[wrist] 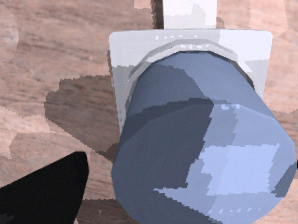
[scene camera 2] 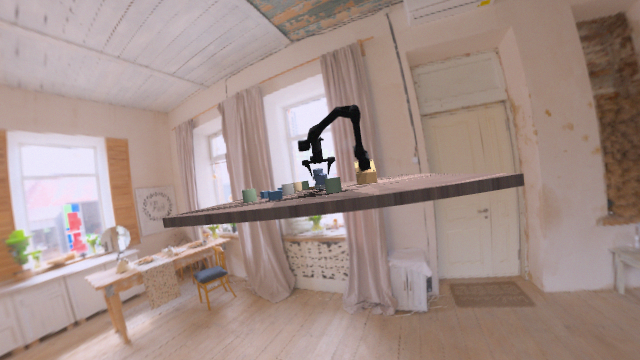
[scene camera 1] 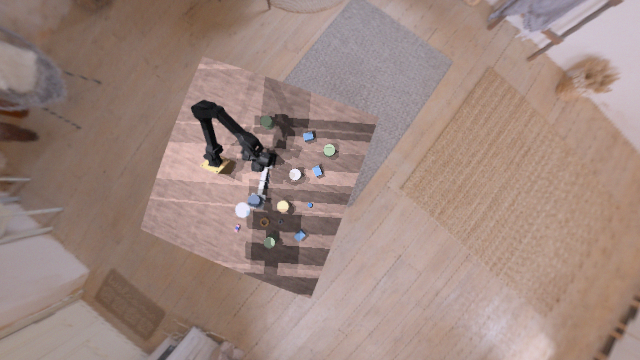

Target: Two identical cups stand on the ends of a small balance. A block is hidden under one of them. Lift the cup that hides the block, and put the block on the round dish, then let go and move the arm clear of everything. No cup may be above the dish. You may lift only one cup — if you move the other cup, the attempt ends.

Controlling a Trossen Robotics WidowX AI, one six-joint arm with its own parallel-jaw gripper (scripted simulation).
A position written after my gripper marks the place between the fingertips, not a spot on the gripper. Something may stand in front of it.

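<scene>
I can see a cup (wrist: 196, 136). As for my gripper (wrist: 195, 161), it is open, and it holds nothing.
</scene>
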